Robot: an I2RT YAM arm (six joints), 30 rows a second.
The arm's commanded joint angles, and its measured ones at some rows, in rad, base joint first. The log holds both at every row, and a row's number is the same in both.
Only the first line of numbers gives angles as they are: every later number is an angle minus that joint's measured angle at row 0.
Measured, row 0: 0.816 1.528 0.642 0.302 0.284 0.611
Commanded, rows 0 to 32: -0.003 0.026 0.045 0.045 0.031 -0.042; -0.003 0.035 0.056 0.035 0.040 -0.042; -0.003 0.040 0.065 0.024 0.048 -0.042; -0.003 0.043 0.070 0.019 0.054 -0.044; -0.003 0.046 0.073 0.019 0.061 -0.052; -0.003 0.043 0.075 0.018 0.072 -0.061; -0.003 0.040 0.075 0.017 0.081 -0.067; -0.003 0.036 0.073 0.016 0.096 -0.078; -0.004 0.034 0.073 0.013 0.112 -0.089; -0.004 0.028 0.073 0.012 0.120 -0.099; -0.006 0.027 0.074 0.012 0.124 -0.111; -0.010 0.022 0.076 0.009 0.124 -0.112; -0.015 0.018 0.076 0.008 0.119 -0.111; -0.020 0.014 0.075 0.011 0.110 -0.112; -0.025 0.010 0.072 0.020 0.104 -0.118; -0.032 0.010 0.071 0.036 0.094 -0.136; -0.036 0.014 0.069 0.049 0.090 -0.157; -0.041 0.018 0.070 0.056 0.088 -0.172; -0.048 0.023 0.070 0.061 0.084 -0.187; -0.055 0.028 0.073 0.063 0.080 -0.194; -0.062 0.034 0.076 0.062 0.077 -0.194; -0.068 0.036 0.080 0.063 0.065 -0.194; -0.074 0.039 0.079 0.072 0.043 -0.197; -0.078 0.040 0.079 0.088 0.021 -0.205; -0.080 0.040 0.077 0.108 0.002 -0.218; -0.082 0.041 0.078 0.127 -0.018 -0.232; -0.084 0.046 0.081 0.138 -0.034 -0.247; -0.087 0.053 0.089 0.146 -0.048 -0.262; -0.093 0.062 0.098 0.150 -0.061 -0.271; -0.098 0.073 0.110 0.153 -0.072 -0.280; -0.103 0.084 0.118 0.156 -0.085 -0.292; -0.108 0.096 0.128 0.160 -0.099 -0.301; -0.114 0.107 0.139 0.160 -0.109 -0.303
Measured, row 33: -0.099 0.079 0.100 0.103 -0.046 -0.250
